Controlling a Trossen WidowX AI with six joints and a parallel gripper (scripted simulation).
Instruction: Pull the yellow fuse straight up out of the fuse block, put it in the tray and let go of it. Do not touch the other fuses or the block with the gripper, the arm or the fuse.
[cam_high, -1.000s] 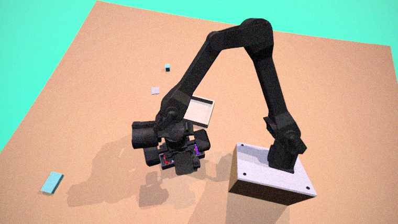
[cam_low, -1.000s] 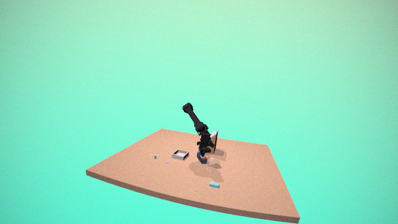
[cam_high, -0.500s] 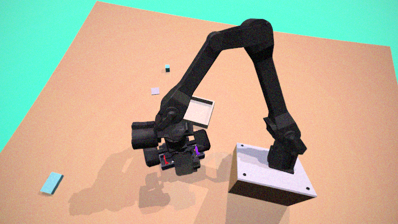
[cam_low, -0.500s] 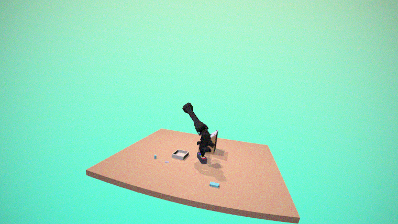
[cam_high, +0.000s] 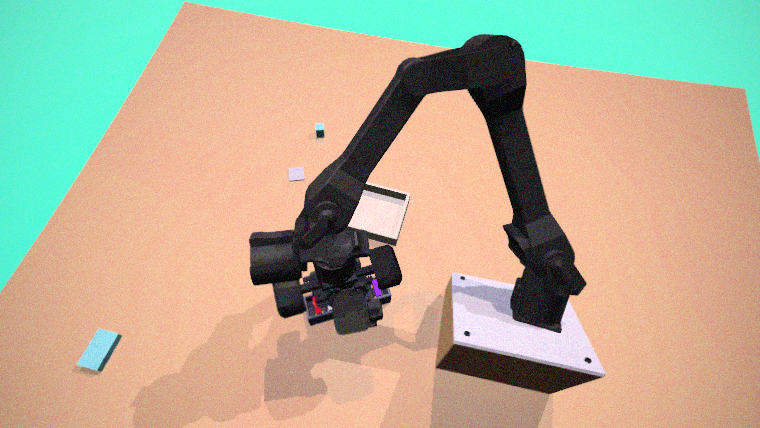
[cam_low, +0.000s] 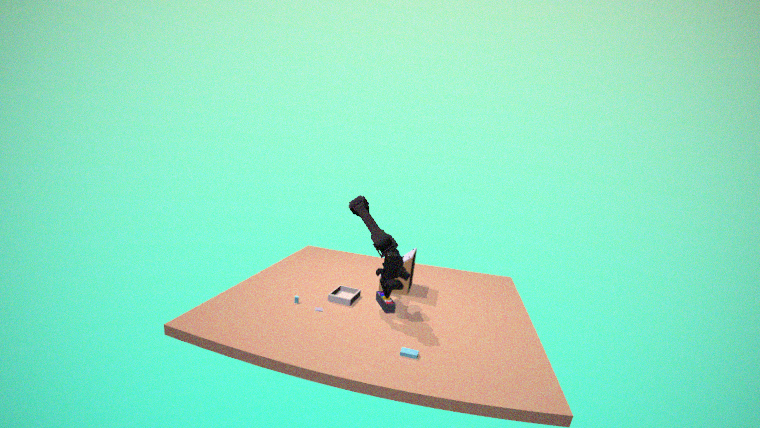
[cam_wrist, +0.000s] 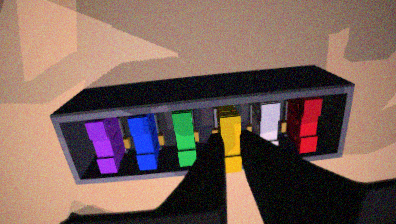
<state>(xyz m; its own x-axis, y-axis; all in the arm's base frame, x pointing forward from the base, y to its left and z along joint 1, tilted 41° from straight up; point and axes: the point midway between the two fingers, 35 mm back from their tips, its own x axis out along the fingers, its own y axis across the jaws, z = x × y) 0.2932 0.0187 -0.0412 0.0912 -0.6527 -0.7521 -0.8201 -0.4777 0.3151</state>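
My gripper tip is now 10 mm short of the tray, 180 mm to the left of it and 40 mm above it. Also, from my gripper tip: yellow fuse 10 mm below; grey chip 180 mm ahead, 220 mm to the right, 40 mm below.
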